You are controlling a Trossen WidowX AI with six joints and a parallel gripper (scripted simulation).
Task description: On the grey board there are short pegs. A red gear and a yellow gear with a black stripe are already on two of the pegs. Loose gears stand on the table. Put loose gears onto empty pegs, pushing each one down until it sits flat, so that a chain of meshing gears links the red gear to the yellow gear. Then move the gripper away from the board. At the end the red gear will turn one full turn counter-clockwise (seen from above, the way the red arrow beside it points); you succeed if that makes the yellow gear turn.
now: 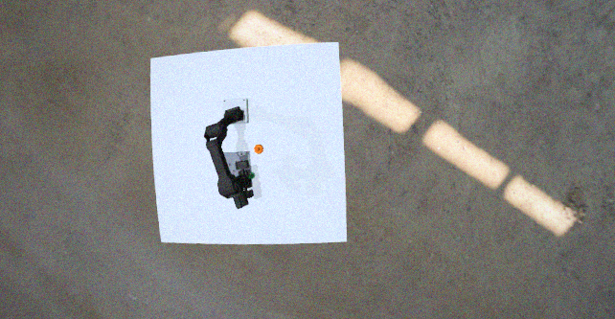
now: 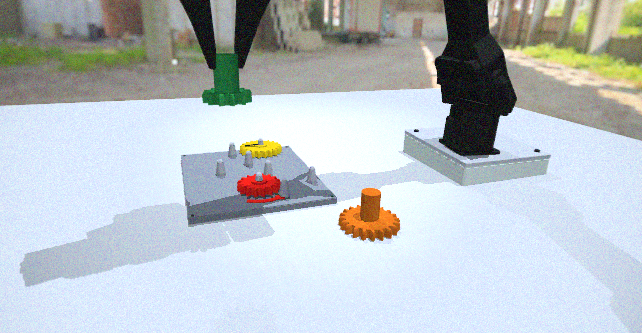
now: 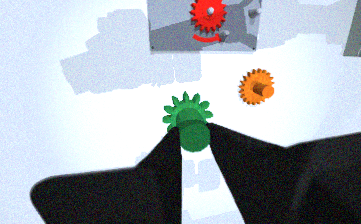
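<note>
Right now the red gear is 3 cm behind my gripper tip, 11 cm to the right of it and 15 cm below it. From my gripper tip the other things lie so: red arrow (4 cm behind, 8 cm to the right, 16 cm below); large orange gear (14 cm behind, 1 cm to the right, 15 cm below); small green gear (1 cm below).
</note>
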